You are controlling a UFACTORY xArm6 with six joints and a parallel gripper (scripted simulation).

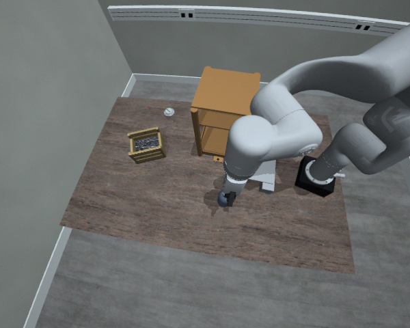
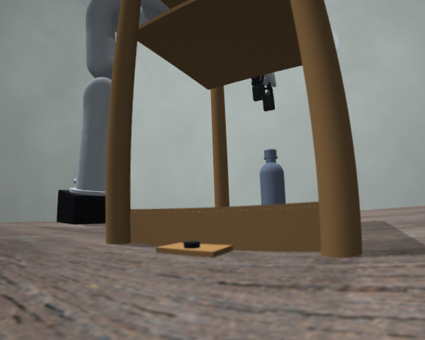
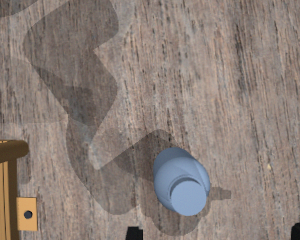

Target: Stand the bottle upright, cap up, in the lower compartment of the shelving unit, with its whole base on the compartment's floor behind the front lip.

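Right now my hand is 20 cm above the bottle. The rest, counted from my hand: shelving unit 33 cm to the right, 13 cm below, 9 cm ahead; white ball 46 cm to the right, 45 cm ahead, 30 cm below.
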